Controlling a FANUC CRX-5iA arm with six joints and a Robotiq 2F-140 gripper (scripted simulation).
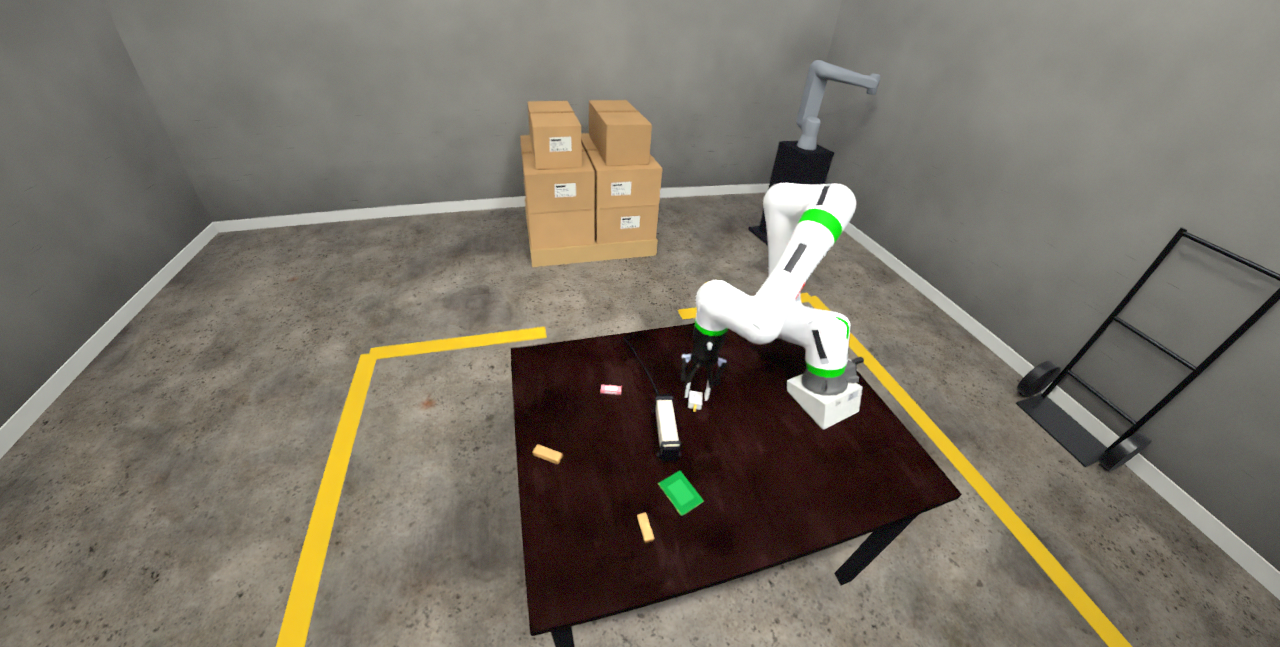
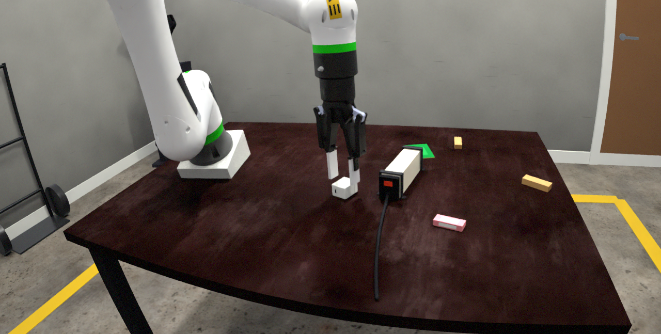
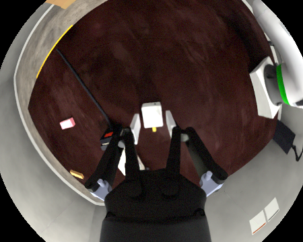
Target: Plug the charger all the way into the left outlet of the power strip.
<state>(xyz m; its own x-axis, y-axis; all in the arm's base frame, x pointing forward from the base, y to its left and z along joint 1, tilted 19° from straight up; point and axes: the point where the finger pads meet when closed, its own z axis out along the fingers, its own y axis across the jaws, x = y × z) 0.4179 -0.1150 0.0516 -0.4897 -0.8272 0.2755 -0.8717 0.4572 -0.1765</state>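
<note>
The white charger lies 5 cm below my hand and 1 cm to the left of it. Round my hand: power strip: 15 cm ahead, 6 cm to the left, 4 cm below; flat piece: 26 cm to the left, 18 cm ahead, 7 cm below; red switch: 10 cm ahead, 3 cm to the right, 2 cm below.
</note>
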